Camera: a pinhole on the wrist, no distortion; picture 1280 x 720 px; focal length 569.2 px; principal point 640.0 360.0 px. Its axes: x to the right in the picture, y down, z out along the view. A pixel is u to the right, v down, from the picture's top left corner.
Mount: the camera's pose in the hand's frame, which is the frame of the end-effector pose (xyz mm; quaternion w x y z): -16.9 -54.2 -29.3 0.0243 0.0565 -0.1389 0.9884
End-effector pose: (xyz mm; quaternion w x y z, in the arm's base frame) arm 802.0 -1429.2 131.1 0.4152 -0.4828 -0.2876 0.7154
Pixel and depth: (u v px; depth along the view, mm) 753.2 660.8 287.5
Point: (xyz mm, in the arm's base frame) 704.1 -1341.6 458.6
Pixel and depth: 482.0 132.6 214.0
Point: 621.5 -1353.9 197.1
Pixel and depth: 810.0 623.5 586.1
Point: 535.1 -1330.9 756.3
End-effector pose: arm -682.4 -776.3 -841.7 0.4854 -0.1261 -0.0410 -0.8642
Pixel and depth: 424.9 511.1 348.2
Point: -914.4 -717.1 -538.6
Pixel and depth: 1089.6 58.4 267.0
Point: -524.6 -571.3 -612.2
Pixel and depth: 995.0 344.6 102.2
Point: -700.4 -663.2 -781.6
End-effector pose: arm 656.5 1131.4 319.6 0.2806 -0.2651 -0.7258 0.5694
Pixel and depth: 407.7 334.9 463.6
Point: 209.2 982.4 431.0
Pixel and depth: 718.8 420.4 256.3
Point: 515.1 936.8 422.1
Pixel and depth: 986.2 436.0 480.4
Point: 507.0 594.6 439.1
